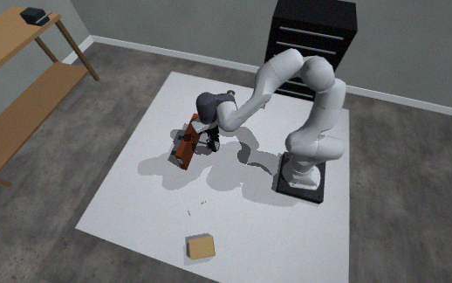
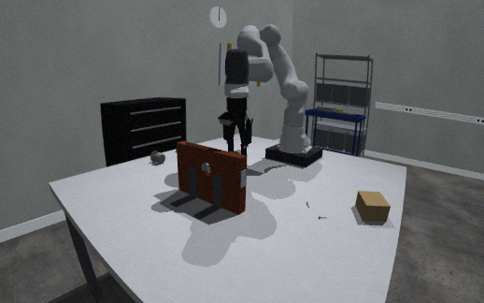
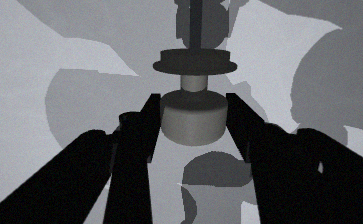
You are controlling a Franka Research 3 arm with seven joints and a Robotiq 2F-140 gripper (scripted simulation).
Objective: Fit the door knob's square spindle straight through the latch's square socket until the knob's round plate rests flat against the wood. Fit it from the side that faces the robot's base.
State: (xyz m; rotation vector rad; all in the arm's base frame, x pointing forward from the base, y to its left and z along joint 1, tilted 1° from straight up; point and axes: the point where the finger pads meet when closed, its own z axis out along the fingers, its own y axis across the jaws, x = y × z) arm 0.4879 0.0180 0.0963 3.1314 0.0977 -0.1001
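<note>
Right now my hand is 30 mm short of the grey door knob and 20 mm above it. Also, from my hand: cardboard box (530 mm to the left, 120 mm below, 120 mm behind); then orange-handled screwdriver (500 mm to the right, 140 mm below, 140 mm behind); then red-brown wooden door block (160 mm ahead, 40 mm below, 10 mm to the left).
</note>
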